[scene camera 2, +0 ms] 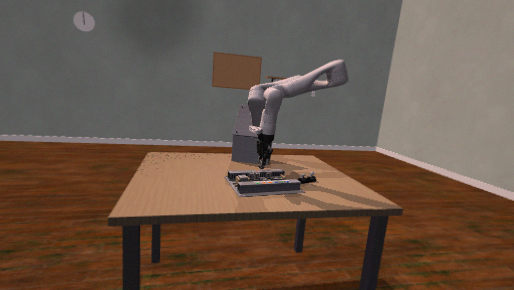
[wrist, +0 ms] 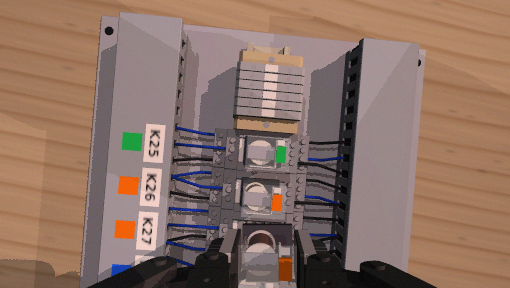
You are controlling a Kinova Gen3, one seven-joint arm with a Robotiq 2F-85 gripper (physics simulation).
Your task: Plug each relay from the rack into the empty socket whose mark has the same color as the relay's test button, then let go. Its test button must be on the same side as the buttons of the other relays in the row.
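Frame: origin at the arm's base, x right, y ahead, z up, level; metres.
Seen in the pictures: gripper, between the fingertips: (scene camera 2: 261, 164) (wrist: 267, 247).
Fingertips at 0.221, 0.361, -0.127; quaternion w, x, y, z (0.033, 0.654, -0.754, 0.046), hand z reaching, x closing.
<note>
Offsets run from my fingertips to a thing's middle, as dx, dy, dz. "*": to the spot under its first point. Level surfaces: height alone.
My gripper (scene camera 2: 261, 166) (wrist: 267, 247) is shut on a relay with an orange test button {-0.002, +0.000, +0.001} (wrist: 260, 265), low over the socket row. The relay is upright, its button on the right in the wrist view, like those of the seated relays. It is level with the orange K27 mark {+0.008, +0.091, -0.060} (wrist: 125, 229) and hides most of that socket {* +0.000, +0.032, -0.084} (wrist: 214, 218); I cannot tell whether it touches it. A green-button relay {+0.046, -0.011, -0.055} (wrist: 260, 151) sits at K25 and an orange-button relay {+0.017, -0.004, -0.055} (wrist: 257, 195) at K26. A blue mark {-0.022, +0.098, -0.060} (wrist: 121, 271) is partly cut off below K27. The black rack {* -0.241, +0.065, -0.089} (scene camera 2: 307, 180) holds relays right of the panel.
Raised wire ducts {+0.004, +0.086, -0.080} (wrist: 145, 75) {-0.033, -0.080, -0.080} (wrist: 382, 150) run along both sides of the row. A grey terminal block {+0.088, -0.007, -0.056} (wrist: 250, 95) stands beyond K25. Blue and black wires join the sockets to the ducts. The panel stands on the wooden table {dz -0.103} (scene camera 2: 170, 195), with the arm's grey pedestal (scene camera 2: 244, 149) behind it.
</note>
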